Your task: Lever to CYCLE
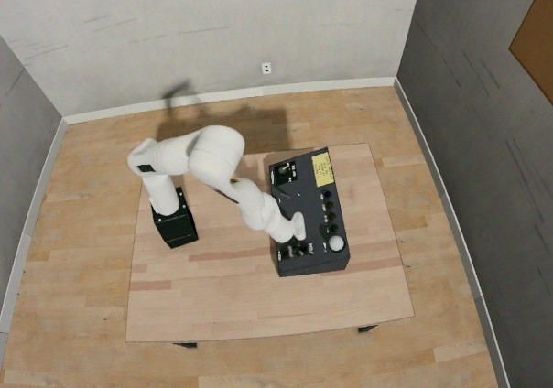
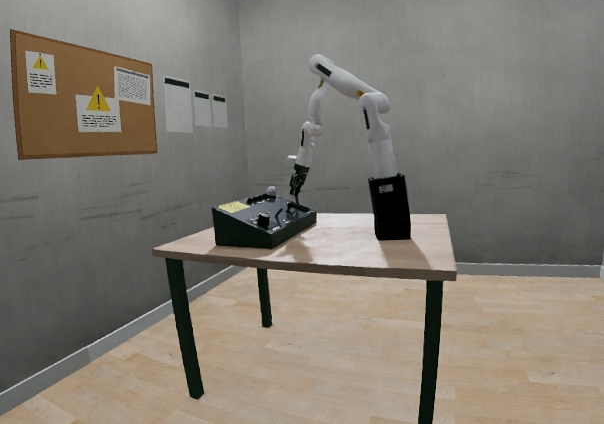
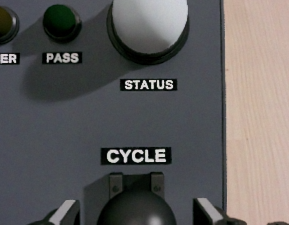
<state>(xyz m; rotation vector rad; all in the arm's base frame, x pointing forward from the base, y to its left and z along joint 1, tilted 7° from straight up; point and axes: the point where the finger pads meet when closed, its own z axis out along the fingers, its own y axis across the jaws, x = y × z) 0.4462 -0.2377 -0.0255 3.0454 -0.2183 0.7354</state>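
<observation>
Now: the lever 1 cm behind my hand and 4 cm below it. Also, from my hand: mode control: 12 cm to the left, 7 cm below; check toggle: 1 cm ahead, 24 cm to the left, 6 cm below.
</observation>
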